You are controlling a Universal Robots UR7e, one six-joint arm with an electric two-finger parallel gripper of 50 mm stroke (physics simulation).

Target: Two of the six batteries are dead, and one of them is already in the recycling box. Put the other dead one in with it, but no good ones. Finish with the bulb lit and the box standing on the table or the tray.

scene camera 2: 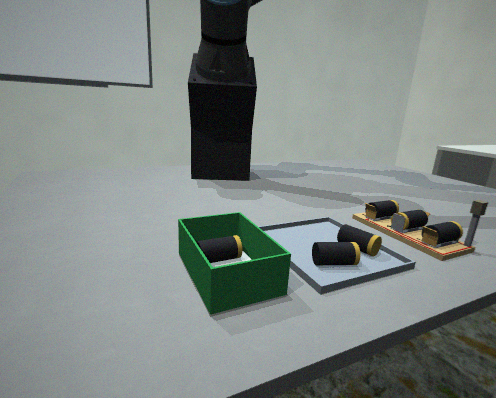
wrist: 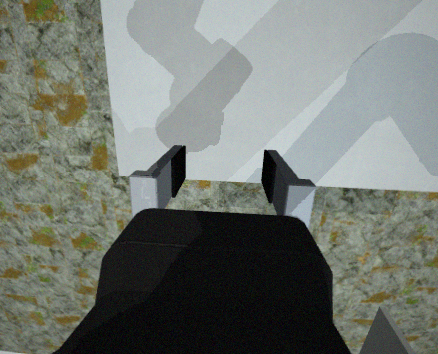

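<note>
The green recycling box stands upright on the table, with one black battery with a yellow end lying in it. Two more batteries lie on their sides on the grey-blue tray, close together. Three batteries sit in a row in the wooden holder. The bulb does not show in either view. My gripper is open and empty, above the table's edge in the wrist view; it does not show in the scene view. No battery shows in the wrist view.
A post with a small block on top stands at the holder's right end. The robot's black pedestal stands at the back of the table. A white side table is at the far right. Arm shadows lie on the table.
</note>
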